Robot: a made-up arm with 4 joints. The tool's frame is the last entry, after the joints.
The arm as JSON. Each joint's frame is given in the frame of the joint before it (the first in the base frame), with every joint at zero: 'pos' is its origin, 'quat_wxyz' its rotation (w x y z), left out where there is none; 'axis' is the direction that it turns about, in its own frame. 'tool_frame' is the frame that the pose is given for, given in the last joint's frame.
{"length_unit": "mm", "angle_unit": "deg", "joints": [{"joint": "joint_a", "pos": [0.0, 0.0, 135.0], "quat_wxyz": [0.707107, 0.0, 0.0, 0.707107], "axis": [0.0, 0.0, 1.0]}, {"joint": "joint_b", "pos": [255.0, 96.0, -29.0], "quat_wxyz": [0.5, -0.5, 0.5, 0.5], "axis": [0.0, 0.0, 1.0]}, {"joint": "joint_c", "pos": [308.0, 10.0, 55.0], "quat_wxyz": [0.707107, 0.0, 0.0, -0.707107], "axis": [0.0, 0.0, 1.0]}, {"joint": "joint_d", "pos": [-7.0, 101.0, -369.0], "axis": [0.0, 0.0, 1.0]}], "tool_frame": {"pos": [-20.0, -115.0, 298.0], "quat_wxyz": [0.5, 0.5, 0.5, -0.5]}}
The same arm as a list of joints. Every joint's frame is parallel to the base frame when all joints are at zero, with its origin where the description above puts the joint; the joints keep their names.
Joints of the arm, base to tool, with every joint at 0 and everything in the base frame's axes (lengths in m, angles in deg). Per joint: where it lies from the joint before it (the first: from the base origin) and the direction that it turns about. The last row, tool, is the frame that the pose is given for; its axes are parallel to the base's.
joint_a: xyz 0 0 0.135 axis +z
joint_b: xyz -0.096 0.255 -0.029 axis -x
joint_c: xyz -0.055 -0.01 -0.308 axis -x
joint_d: xyz 0.369 -0.007 -0.101 axis -x
tool: xyz -0.298 -0.02 0.115

